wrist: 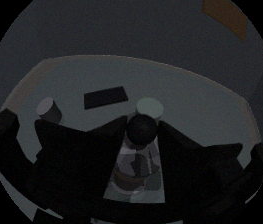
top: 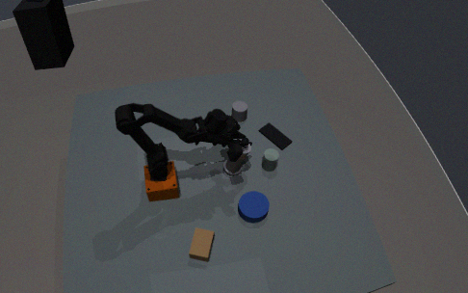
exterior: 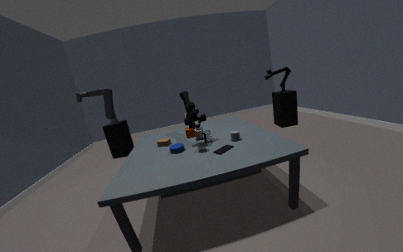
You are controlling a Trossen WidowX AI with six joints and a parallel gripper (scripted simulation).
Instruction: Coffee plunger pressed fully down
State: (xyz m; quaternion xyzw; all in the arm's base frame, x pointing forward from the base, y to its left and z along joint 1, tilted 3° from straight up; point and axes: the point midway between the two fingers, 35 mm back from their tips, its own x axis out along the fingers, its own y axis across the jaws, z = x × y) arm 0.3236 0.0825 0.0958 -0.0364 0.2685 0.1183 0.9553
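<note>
Now: gripper tip 2 cm past the coffee press, 1 cm to the right of it and 9 cm above it. Round my gripper tip: blue disc 2 cm ahead, 21 cm to the right, 15 cm below; then tan block 18 cm behind, 37 cm to the right, 15 cm below.
</note>
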